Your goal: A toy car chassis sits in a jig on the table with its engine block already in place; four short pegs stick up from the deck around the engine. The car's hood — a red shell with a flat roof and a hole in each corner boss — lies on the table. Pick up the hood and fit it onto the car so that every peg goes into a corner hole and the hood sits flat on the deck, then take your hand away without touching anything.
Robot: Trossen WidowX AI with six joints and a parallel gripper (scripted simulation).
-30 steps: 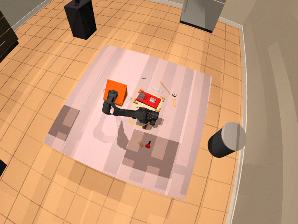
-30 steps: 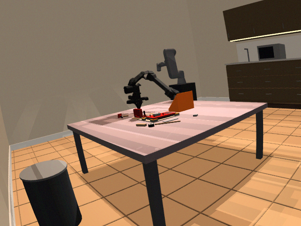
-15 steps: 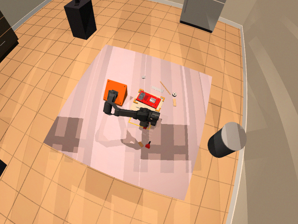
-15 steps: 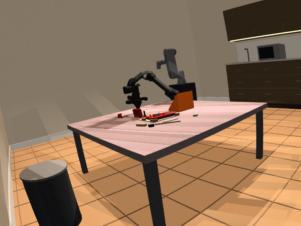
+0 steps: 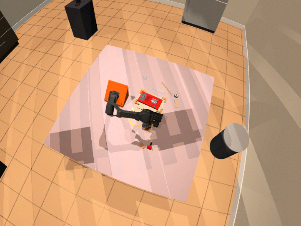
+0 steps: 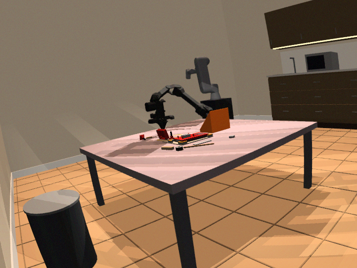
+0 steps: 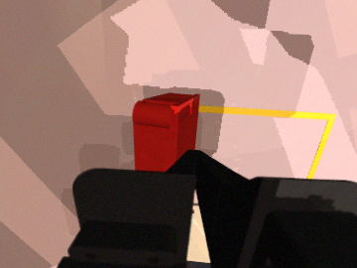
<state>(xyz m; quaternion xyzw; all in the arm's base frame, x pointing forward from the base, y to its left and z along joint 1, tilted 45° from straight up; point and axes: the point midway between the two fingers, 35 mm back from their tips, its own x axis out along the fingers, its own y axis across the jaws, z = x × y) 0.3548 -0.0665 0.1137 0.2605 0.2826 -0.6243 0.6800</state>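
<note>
Now: gripper tip 30 mm past the grey engine block, 240 mm to the right of it and 30 mm above it. From my gripper tip the other things lie so: black ring (130 mm ahead, 400 mm to the left, 40 mm below); then wooden block (40 mm ahead, 170 mm to the right, 50 mm below); then red hood (10 mm ahead, 10 mm to the left, 20 mm below).
</note>
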